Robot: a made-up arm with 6 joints. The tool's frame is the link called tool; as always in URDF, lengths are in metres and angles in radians.
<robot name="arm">
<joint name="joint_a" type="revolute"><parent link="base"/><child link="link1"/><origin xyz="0.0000 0.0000 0.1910" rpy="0.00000 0.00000 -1.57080"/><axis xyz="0 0 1"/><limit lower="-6.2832" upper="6.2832"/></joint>
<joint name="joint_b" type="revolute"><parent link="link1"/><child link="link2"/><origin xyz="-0.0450 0.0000 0.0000" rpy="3.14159 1.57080 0.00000"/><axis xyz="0 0 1"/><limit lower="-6.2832" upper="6.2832"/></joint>
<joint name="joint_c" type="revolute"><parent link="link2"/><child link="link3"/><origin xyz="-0.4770 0.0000 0.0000" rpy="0.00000 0.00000 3.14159"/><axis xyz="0 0 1"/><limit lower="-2.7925" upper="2.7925"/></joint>
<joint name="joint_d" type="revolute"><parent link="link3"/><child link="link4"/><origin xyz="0.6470 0.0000 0.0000" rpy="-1.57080 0.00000 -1.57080"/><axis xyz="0 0 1"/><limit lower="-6.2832" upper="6.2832"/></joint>
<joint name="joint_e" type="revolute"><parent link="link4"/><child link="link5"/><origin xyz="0.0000 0.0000 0.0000" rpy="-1.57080 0.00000 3.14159"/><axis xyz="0 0 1"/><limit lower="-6.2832" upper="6.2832"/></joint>
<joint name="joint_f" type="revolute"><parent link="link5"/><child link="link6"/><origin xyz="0.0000 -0.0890 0.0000" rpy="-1.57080 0.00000 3.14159"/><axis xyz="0 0 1"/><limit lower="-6.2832" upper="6.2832"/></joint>
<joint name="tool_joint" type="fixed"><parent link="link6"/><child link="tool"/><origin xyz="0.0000 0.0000 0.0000" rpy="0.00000 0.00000 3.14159"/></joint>
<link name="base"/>
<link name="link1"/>
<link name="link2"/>
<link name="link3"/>
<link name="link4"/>
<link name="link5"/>
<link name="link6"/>
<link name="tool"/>
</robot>
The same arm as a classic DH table. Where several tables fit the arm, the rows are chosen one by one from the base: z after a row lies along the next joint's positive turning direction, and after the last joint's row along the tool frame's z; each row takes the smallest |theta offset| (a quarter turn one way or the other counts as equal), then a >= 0, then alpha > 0; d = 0 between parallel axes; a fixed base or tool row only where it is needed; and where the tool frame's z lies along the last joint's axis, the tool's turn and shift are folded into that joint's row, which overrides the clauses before.
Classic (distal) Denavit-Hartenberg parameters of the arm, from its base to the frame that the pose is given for. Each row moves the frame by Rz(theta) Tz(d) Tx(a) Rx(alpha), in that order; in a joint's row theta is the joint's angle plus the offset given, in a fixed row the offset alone. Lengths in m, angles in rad.
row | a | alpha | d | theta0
joint_a | 0 | -1.5708 | 0.191 | 0
joint_b | 0.477 | 0 | 0 | -1.5708
joint_c | 0 | -1.5708 | 0.045 | -1.5708
joint_d | 0 | 1.5708 | 0.647 | 0
joint_e | 0 | -1.5708 | 0 | 0
joint_f | 0 | 0 | 0.089 | 3.1416
Joint limits (rad, base to tool): -6.2832..6.2832 -6.2832..6.2832 -2.7925..2.7925 -6.2832..6.2832 -6.2832..6.2832 -6.2832..6.2832

